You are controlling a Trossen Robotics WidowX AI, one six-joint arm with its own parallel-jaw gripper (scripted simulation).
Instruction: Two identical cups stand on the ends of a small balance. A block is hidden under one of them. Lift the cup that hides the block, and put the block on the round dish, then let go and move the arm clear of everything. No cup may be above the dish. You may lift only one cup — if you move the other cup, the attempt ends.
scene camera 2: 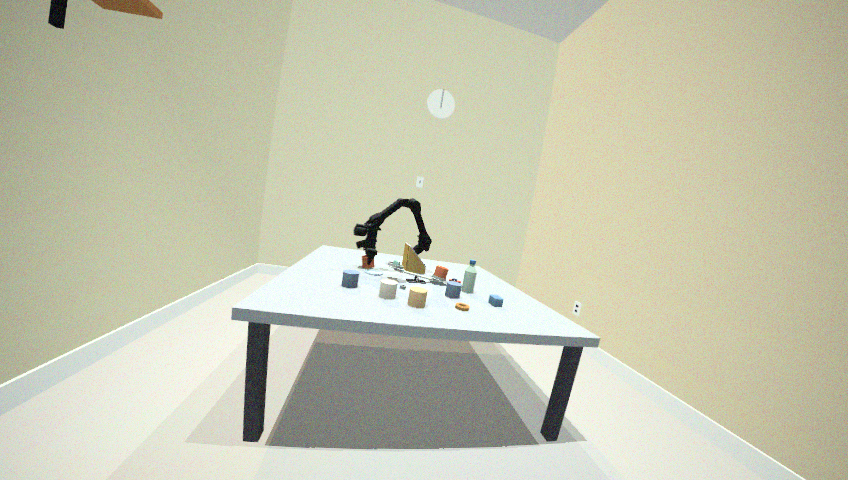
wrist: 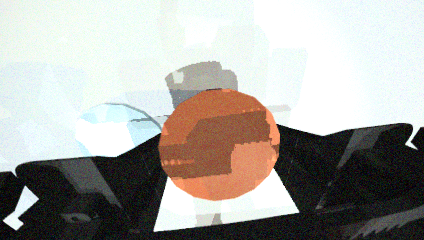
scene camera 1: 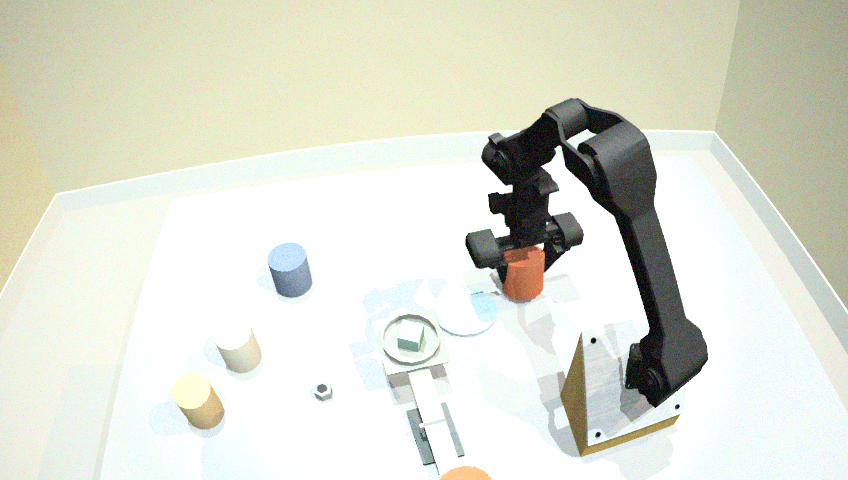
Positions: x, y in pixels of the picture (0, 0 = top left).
Scene:
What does my gripper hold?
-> An orange cup.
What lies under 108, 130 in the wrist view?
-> A round dish.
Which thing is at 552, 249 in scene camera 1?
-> My gripper.

